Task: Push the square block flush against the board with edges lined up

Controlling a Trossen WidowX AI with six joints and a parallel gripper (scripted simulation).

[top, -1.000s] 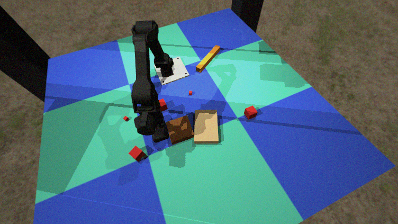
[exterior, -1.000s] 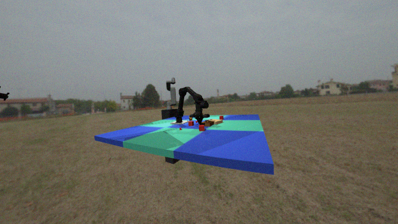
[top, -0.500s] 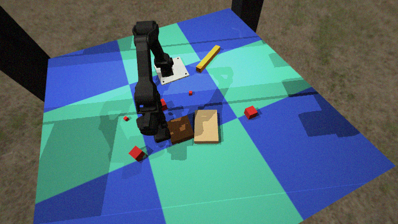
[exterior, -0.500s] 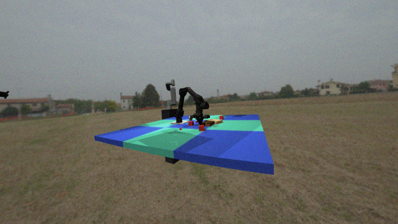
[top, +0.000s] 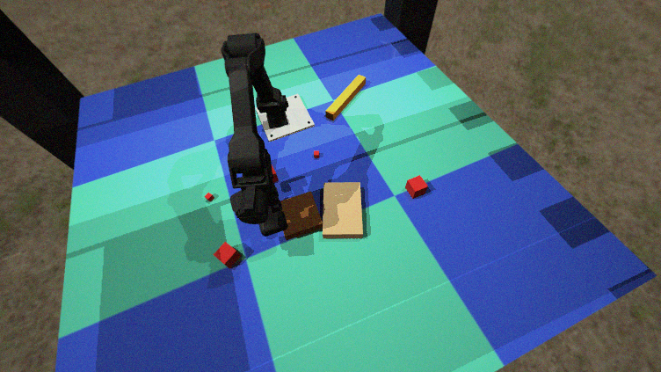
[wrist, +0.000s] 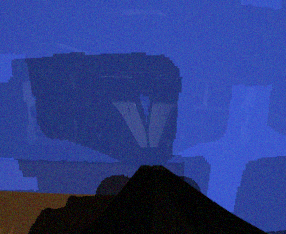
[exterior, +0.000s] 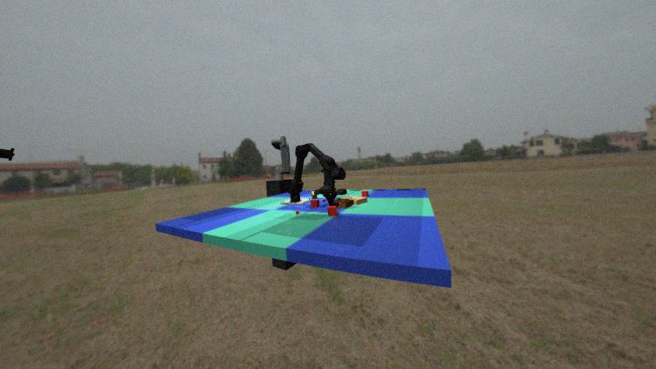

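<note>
Right now my gripper tip is 30 mm short of the brown square block, 70 mm to the right of it and 10 mm below it. From my gripper tip the other things lie so: tan board: 50 mm ahead, 180 mm to the left, 10 mm above; then orange bar: 370 mm behind, 330 mm to the left, 10 mm above.
</note>
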